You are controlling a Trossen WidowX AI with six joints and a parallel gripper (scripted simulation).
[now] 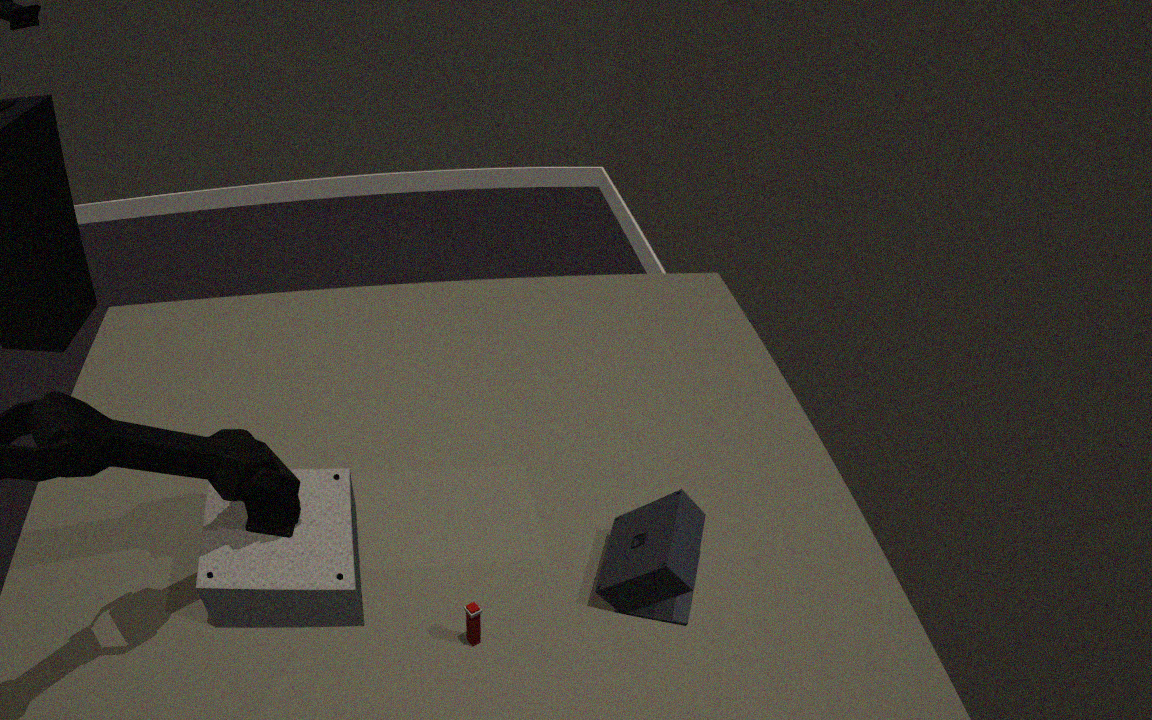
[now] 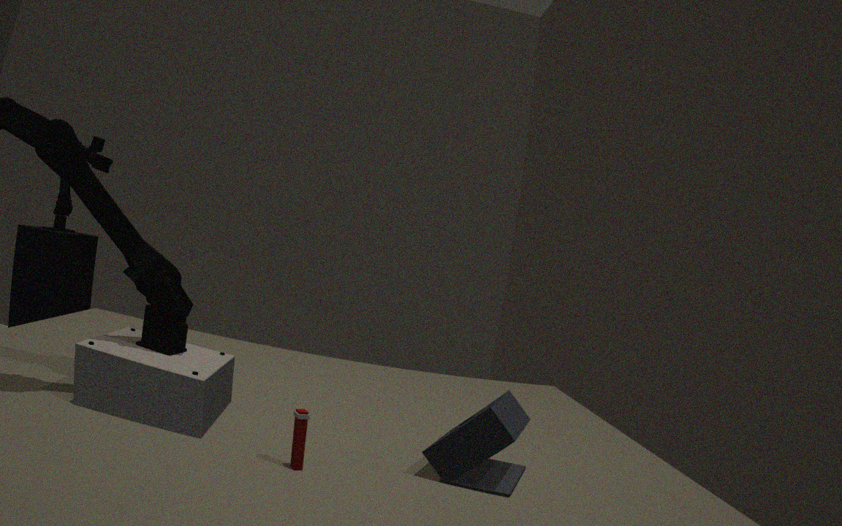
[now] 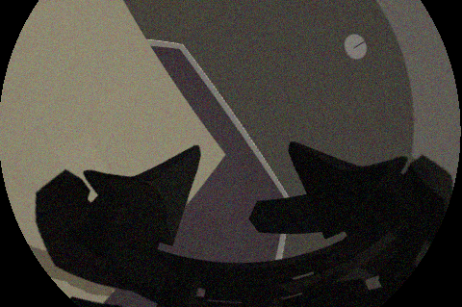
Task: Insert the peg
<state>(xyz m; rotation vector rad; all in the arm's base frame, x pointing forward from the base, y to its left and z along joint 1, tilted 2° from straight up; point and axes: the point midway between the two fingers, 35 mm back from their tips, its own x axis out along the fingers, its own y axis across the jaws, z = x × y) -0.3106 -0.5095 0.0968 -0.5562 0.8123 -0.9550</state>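
Now: the red square peg 56 cm ahead of my gripper tip, 43 cm to the left of it and 13 cm below it. The rest, counted from my gripper tip: blue-grey sloped panel (78 cm ahead, 54 cm to the left, 13 cm below).
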